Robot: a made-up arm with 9 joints.
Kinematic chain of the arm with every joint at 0, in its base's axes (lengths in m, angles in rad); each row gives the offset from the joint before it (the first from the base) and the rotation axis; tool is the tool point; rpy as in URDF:
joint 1: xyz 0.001 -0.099 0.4 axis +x
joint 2: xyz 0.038 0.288 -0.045 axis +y
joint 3: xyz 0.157 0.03 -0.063 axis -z
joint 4: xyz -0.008 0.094 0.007 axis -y
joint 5: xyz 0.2 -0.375 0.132 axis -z
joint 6: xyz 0.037 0.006 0 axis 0.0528 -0.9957 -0.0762
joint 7: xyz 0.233 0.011 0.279 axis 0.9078 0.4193 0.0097
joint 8: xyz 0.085 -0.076 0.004 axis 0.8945 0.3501 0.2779
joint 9: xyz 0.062 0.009 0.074 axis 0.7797 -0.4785 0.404
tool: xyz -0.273 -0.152 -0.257 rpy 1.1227 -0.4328 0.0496
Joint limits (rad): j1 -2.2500..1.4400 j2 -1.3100..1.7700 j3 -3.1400..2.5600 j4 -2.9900..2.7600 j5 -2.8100..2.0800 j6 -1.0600..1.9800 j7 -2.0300..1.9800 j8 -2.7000..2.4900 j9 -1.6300..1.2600
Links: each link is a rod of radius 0.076 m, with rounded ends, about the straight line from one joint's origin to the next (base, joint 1, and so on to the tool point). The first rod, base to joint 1, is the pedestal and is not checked.
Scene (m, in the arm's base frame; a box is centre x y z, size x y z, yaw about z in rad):
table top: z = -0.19
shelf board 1: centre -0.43 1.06 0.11 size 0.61 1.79 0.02 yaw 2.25
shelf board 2: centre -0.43 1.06 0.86 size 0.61 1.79 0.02 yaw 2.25
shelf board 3: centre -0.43 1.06 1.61 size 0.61 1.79 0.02 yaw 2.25
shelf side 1: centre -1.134 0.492 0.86 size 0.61 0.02 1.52 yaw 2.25
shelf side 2: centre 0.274 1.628 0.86 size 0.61 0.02 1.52 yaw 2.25
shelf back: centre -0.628 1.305 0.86 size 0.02 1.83 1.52 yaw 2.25
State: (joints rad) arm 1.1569 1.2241 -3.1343 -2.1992 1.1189 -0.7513 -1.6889 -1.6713 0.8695
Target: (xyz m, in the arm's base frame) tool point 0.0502 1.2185 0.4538
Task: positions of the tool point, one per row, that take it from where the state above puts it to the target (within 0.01 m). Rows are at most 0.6 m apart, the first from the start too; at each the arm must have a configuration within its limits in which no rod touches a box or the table.
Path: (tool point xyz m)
1: -0.3200 1.0045 1.1831
2: 0.1901 1.0877 1.1177
3: 0.6912 0.8777 1.0841
4: 1.0276 0.4361 1.0430
5: 1.1112 -0.1022 0.9567
6: 0.9445 -0.5820 0.8100
7: 1.1061 -0.1052 0.7903
8: 1.0251 0.3966 0.6977
9: 0.7153 0.7796 0.5654
10: 0.2739 0.9414 0.4539
11: 0.1685 1.0883 0.4265
12: 0.0502 1.2185 0.4538

